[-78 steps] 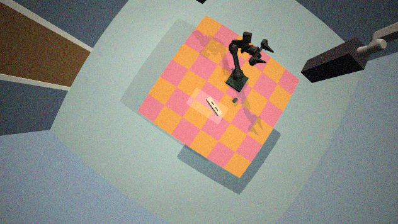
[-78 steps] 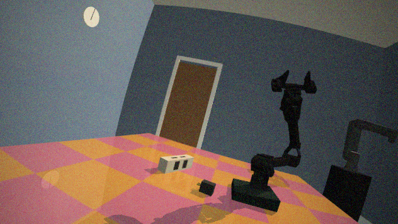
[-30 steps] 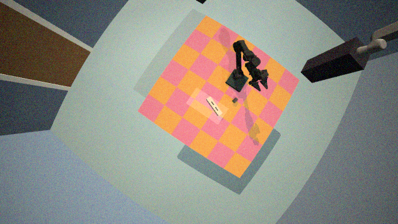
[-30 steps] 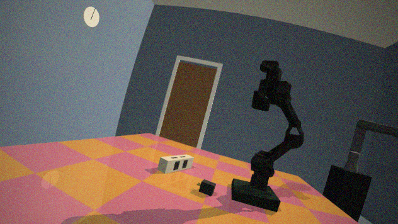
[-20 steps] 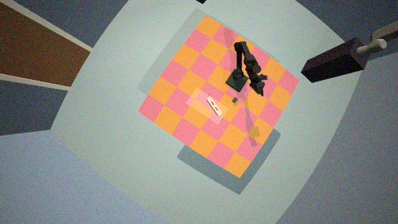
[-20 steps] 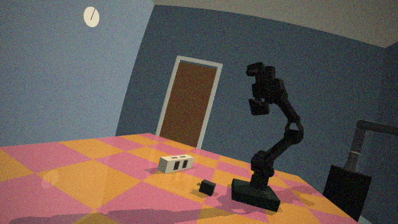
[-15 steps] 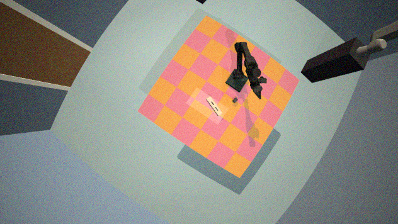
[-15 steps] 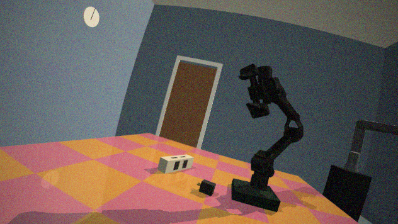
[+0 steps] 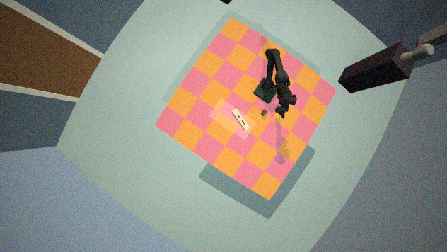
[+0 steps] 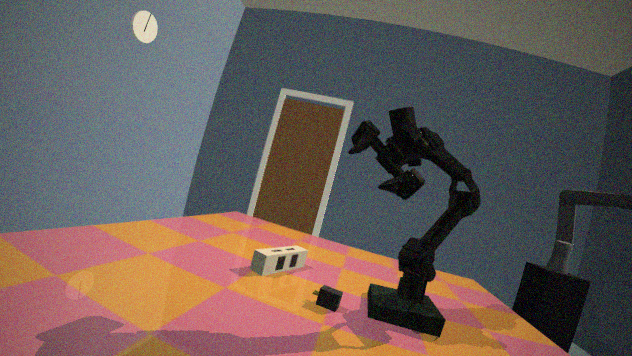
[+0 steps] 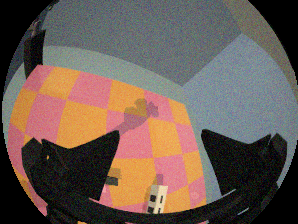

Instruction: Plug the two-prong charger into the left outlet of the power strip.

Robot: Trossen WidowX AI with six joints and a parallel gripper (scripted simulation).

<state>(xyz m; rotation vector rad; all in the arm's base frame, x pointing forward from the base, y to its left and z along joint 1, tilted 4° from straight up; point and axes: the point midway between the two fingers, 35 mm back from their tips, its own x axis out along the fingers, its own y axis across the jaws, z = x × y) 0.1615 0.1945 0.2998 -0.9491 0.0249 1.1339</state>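
Now: the two-prong charger 300 mm below my gripper tip, 80 mm to the right of it and 20 mm ahead of it.
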